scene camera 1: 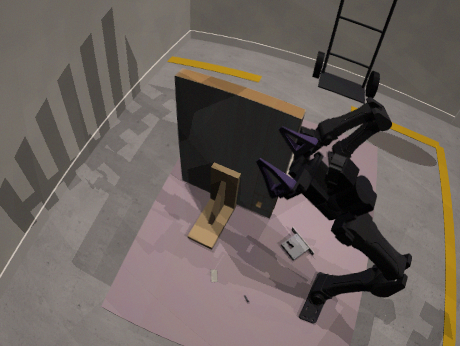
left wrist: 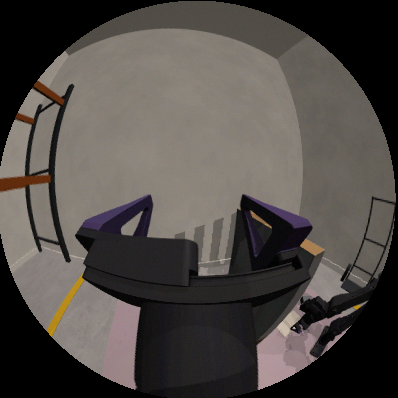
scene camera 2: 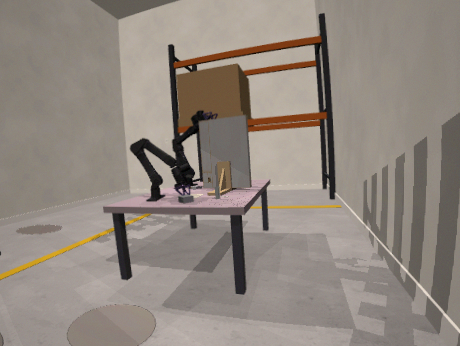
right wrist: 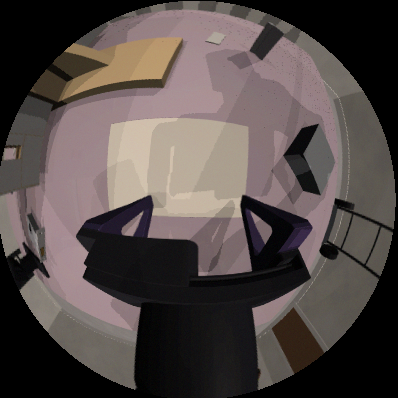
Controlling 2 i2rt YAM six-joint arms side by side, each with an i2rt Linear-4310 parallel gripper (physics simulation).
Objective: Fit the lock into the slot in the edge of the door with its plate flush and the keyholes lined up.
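Places are measured from the left arm's base along level axes (x up, y ahead, z left), in centimetres.
Pixels of known places: left gripper, fingertip midpoint: (scene camera 1: 269, 142) (left wrist: 196, 199) (scene camera 2: 214, 113); right gripper, fingertip midpoint: (scene camera 1: 291, 161) (left wrist: 296, 323) (right wrist: 196, 199); left arm's base, origin of the base link: (scene camera 1: 316, 297) (right wrist: 34, 258); right arm's base, origin of the base link: (scene camera 2: 156, 198).
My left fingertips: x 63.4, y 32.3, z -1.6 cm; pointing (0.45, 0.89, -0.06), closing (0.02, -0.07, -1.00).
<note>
For each thing: its top centre in the pictures, then the offset to it from my left fingertips. "spot": a spot on its surface instead. Level surfaces: height alone.
- lock, middle of its top: (right wrist: 30, 237) (scene camera 1: 296, 245) dx -60.8, dy -16.3, dz -14.0 cm
- door, middle of its top: (scene camera 1: 237, 89) (left wrist: 267, 222) (scene camera 2: 222, 118) dx -9.2, dy +16.6, dz -22.1 cm
- small keyhole opening, surface spot: (scene camera 1: 258, 204) (scene camera 2: 211, 181) spot: dx -56.9, dy +3.5, dz -21.2 cm
- cream pad, middle of its top: (right wrist: 173, 166) (left wrist: 289, 322) dx -63.3, dy +2.8, dz -48.7 cm
- grey angled block, middle of its top: (right wrist: 322, 158) (scene camera 2: 185, 195) dx -59.8, dy +9.1, dz -66.5 cm
- dark block, surface spot: (right wrist: 266, 41) spot: dx -59.4, dy +25.3, dz -56.5 cm
- pale card, middle of its top: (scene camera 1: 214, 275) dx -63.2, dy +5.5, dz +9.7 cm
- small dark piece, middle of its top: (scene camera 1: 246, 298) dx -62.4, dy -8.6, dz +12.5 cm
- pink table, its level: dx -63.4 cm
The lock (scene camera 1: 295, 246) (right wrist: 36, 235), a silvery case with an edge plate, lies on the table beyond the door, away from the right gripper. The door (scene camera 1: 225, 135) (scene camera 2: 230, 150) (right wrist: 22, 175) stands upright; a small keyhole opening (scene camera 1: 258, 204) (scene camera 2: 209, 179) (right wrist: 12, 152) shows low in its face. Its edge slot is hidden in scene camera 1 by the left arm. My left gripper (scene camera 1: 270, 145) (scene camera 2: 210, 115) (left wrist: 196, 199) is open and empty, high by the door's top. My right gripper (scene camera 2: 184, 193) (right wrist: 196, 199) is open and empty, low over a cream pad (right wrist: 131, 155).
Wooden brackets (scene camera 1: 202, 235) (scene camera 2: 224, 175) (right wrist: 145, 60) stand against the door. A grey angled block (right wrist: 320, 157) (scene camera 2: 186, 199) and a dark block (right wrist: 266, 41) stand near the right gripper's side. A pale card (scene camera 1: 214, 276) and small dark piece (scene camera 1: 246, 299) lie on the pink table (scene camera 1: 150, 295).
</note>
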